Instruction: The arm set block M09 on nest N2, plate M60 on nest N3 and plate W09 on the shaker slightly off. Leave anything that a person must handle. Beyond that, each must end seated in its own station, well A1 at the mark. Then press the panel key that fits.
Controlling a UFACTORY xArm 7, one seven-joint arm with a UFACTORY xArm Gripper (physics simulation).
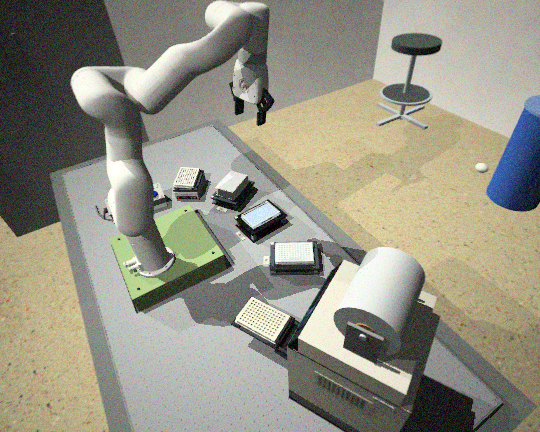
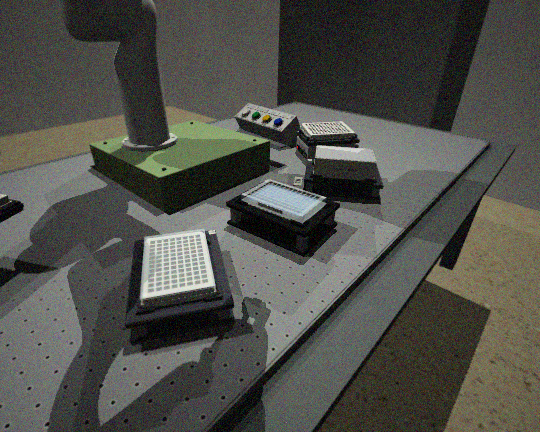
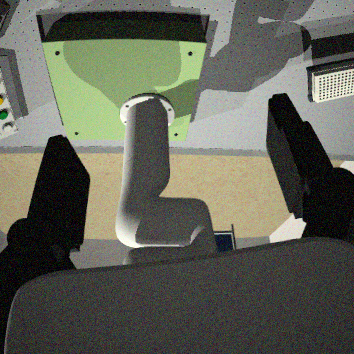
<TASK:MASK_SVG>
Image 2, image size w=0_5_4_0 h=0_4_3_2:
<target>blue-tinted plate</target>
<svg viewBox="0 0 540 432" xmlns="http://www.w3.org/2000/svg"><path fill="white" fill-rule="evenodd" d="M241 194L241 200L247 202L250 206L300 223L304 223L307 219L313 217L327 204L327 197L271 179Z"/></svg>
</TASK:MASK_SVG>
